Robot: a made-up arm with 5 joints.
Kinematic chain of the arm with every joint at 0, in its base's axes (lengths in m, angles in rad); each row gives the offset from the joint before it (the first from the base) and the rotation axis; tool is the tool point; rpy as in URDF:
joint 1: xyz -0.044 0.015 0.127 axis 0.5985 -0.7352 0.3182
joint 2: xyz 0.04 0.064 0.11 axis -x
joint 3: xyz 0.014 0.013 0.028 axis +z
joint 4: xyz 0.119 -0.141 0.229 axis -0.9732 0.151 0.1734
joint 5: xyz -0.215 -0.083 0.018 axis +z
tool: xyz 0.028 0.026 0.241 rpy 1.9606 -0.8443 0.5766
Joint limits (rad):
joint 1: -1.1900..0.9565
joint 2: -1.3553..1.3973
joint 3: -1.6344..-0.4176
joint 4: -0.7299..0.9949
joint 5: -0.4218..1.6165
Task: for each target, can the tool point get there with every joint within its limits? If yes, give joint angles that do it. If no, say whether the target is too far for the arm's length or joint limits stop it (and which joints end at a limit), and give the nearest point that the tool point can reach.
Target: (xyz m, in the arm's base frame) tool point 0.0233 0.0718 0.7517
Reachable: yes | joints -0.1266 -0.2137 -1.5305 0.6493 0.1161
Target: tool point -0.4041 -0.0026 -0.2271
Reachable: no: joint limits stop it (at a limit: joint 2, joint 4, joint 5) | nearest point -0.1633 -0.3486 -0.1168 | short by 0.436 m
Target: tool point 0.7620 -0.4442 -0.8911
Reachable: no: too far | nearest point 0.0454 -0.3235 -0.1491 | short by 1.039 m
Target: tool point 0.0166 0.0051 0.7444
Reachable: yes | joints -0.1799 -0.2789 -0.7987 0.6020 0.0156
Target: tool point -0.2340 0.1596 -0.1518
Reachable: no: joint limits stop it (at a limit: joint 1, joint 2, joint 3, joint 4, joint 5) | nearest point -0.1920 0.5021 -0.0850 | short by 0.351 m
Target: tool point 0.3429 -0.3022 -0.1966
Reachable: no: joint limits stop it (at a limit: joint 1, joint 2, joint 3, joint 5) | nearest point 0.0542 -0.3499 -0.1335 | short by 0.299 m
